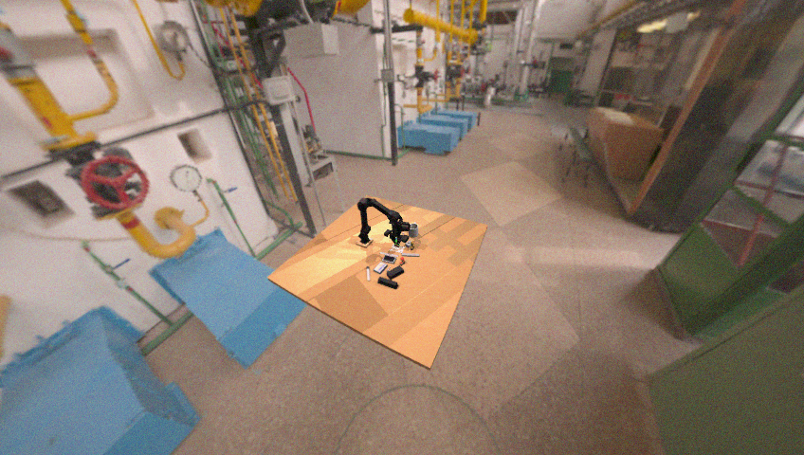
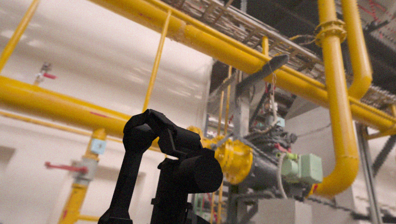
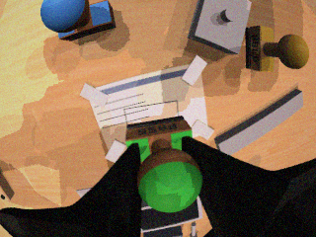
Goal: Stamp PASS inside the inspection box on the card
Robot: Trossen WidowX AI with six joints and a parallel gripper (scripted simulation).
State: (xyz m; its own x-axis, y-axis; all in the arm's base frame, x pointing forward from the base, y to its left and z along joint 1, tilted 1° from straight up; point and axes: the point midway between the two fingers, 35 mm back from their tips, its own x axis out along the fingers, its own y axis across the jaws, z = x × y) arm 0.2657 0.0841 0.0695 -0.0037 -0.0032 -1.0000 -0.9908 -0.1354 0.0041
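My gripper tip is 50 mm above the white card. Round my gripper tip: grey strip: 80 mm to the right, 50 mm below, 20 mm behind; then blue-knobbed stamp: 80 mm to the left, 60 mm behind, 30 mm below; then green-knobbed stamp: right at my gripper tip.
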